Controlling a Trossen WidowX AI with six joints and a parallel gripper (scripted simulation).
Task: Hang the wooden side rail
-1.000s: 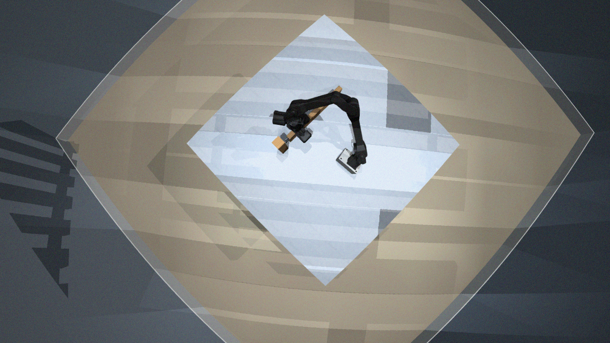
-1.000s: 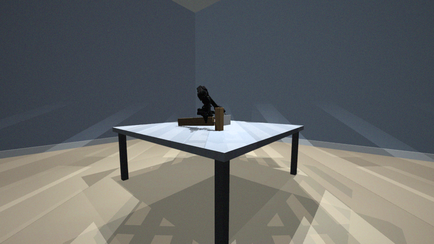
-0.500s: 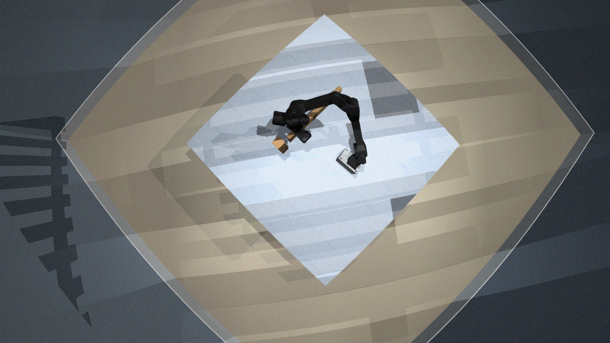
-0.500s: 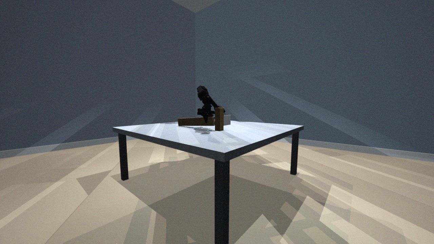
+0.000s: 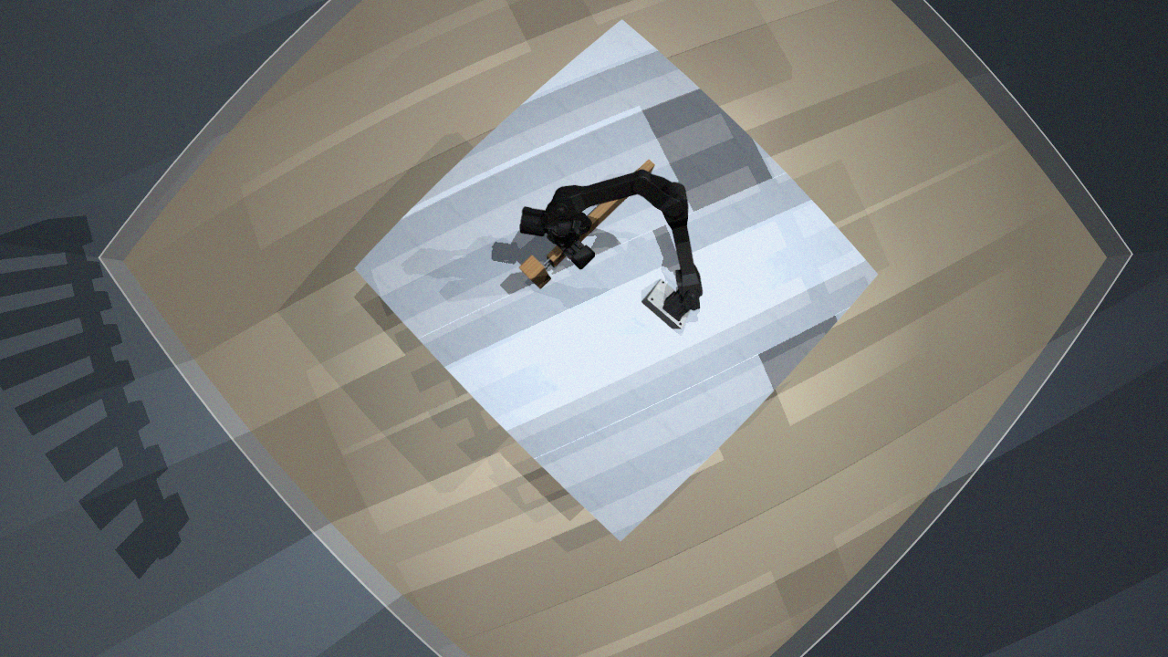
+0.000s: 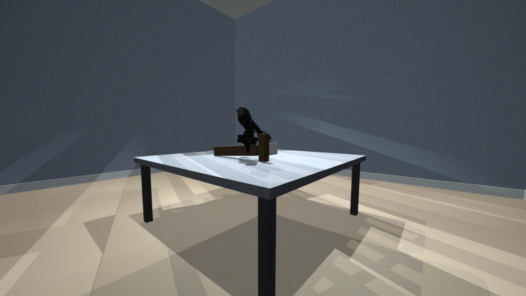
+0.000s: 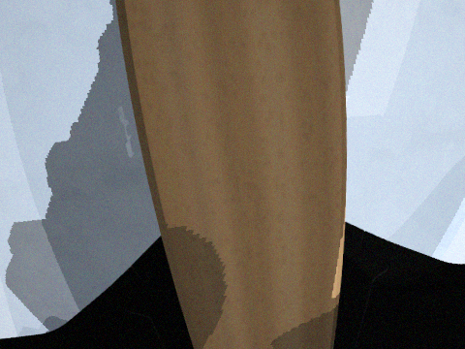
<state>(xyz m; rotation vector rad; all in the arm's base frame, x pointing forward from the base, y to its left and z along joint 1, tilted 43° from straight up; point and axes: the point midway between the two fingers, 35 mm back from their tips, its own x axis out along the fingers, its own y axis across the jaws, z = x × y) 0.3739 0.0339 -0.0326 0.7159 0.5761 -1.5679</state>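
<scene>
My gripper tip is now 12 cm to the right of the headboard post, 4 cm below it and 1 cm short of it.
</scene>
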